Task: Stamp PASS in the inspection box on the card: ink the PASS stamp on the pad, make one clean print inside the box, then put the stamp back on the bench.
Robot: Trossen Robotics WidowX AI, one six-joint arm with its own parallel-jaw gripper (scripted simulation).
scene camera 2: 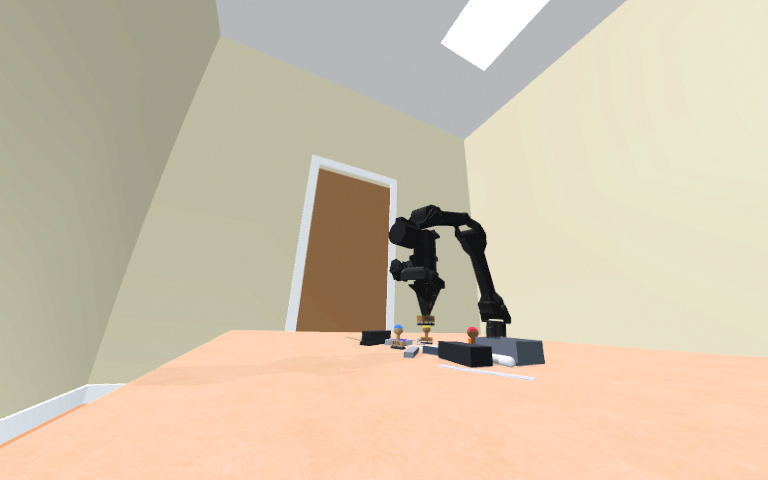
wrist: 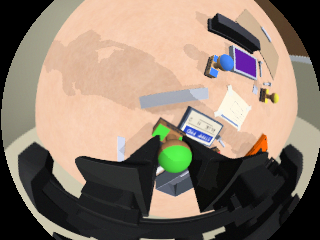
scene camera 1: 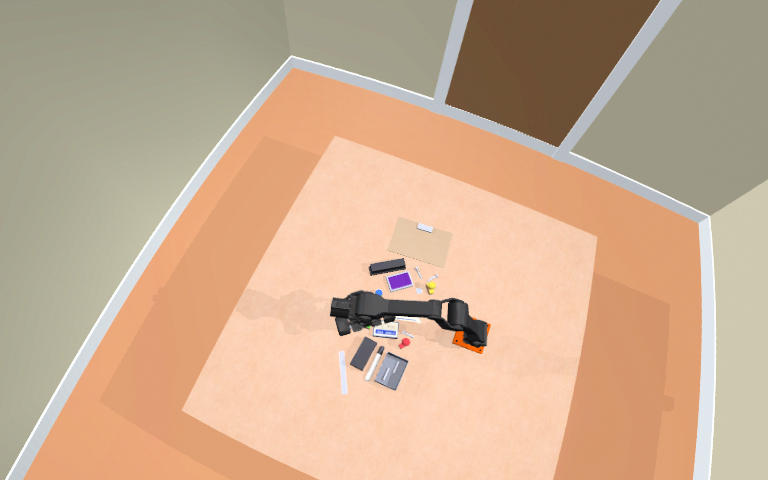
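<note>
The gripper is visible in the pictures and also in the wrist view. The pictures further show a green-knobbed stamp and a grey tray, along with a clipboard, a black bar, a blue-white box and a dark block.
</note>
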